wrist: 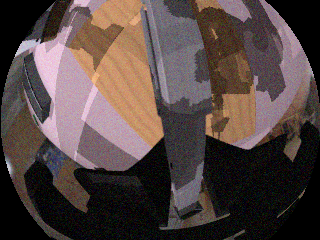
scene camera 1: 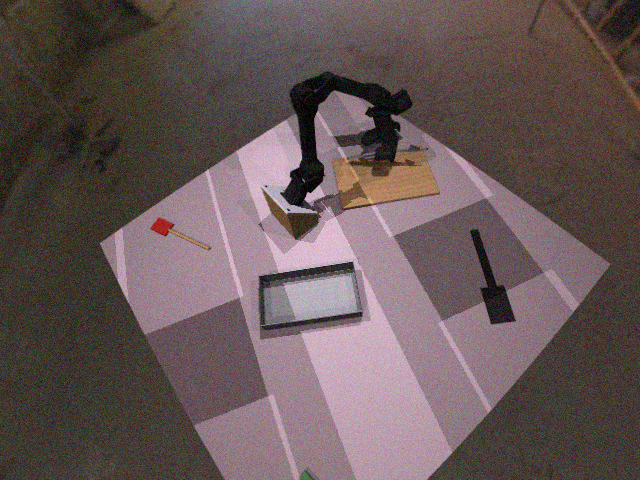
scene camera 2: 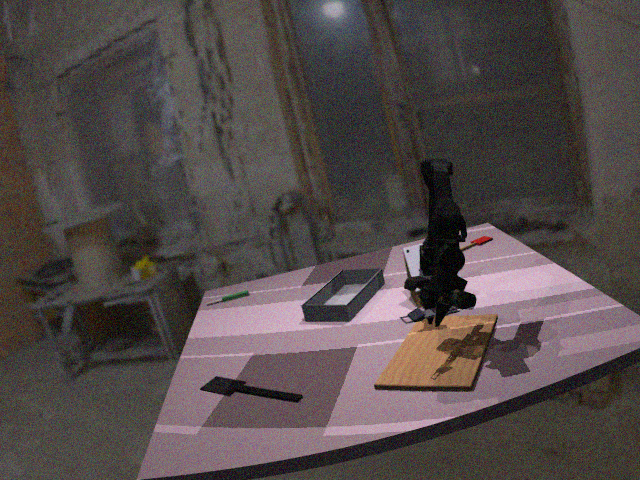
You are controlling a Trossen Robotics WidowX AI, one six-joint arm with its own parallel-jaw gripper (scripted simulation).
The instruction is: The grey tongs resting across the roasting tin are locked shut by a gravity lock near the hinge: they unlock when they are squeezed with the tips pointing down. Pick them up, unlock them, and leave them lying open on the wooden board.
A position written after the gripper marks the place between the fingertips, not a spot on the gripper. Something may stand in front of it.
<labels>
gripper: wrist 180, 136; scene camera 1 393, 160; scene camera 2 433, 325
same spot on wooden board: [scene camera 1: 361, 182] = [scene camera 2: 443, 330]
same spot on roasting tin: [scene camera 2: 339, 300] = [scene camera 1: 309, 308]
</labels>
